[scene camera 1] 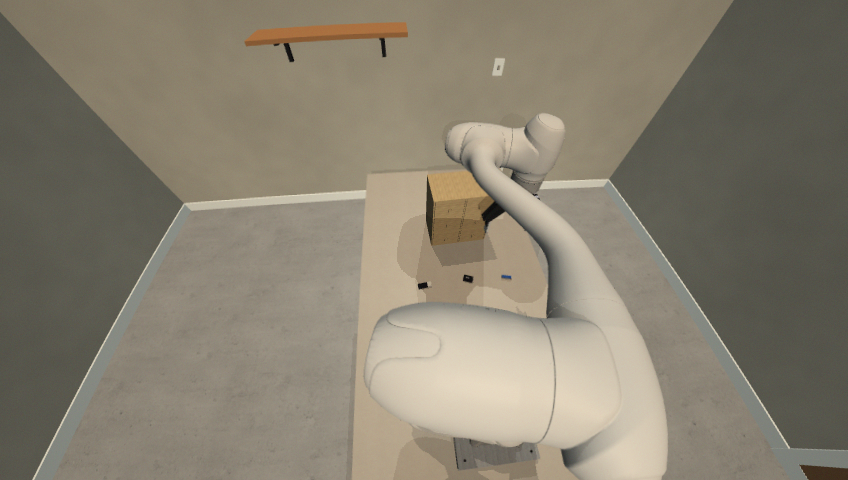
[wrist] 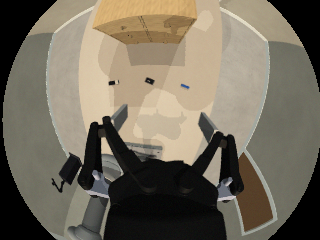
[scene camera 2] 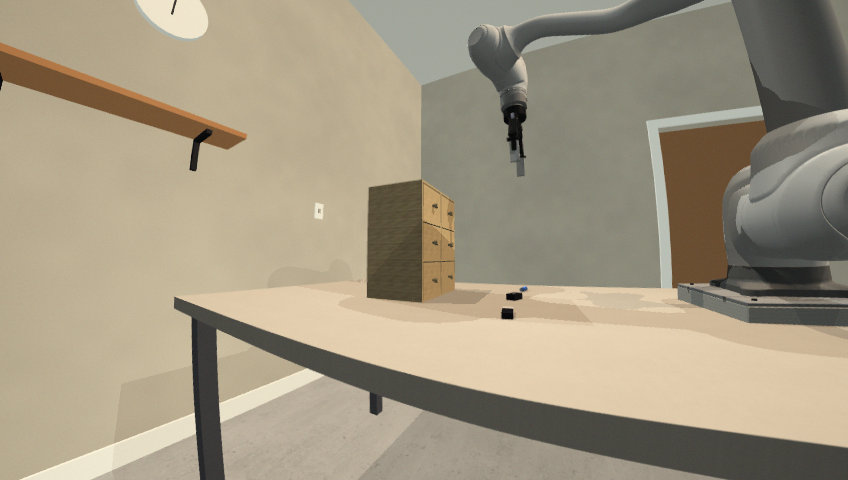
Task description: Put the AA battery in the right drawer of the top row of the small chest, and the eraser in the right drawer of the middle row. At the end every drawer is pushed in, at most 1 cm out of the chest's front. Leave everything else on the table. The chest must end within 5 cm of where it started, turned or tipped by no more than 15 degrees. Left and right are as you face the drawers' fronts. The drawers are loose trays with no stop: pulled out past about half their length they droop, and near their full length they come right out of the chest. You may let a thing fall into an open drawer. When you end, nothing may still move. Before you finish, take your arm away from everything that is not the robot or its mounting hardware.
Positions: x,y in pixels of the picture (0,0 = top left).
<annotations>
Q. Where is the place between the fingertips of my gripper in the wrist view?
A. At 164,114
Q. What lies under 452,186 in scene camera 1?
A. A wooden chest.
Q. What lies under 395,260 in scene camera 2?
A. A wooden chest.
</annotations>
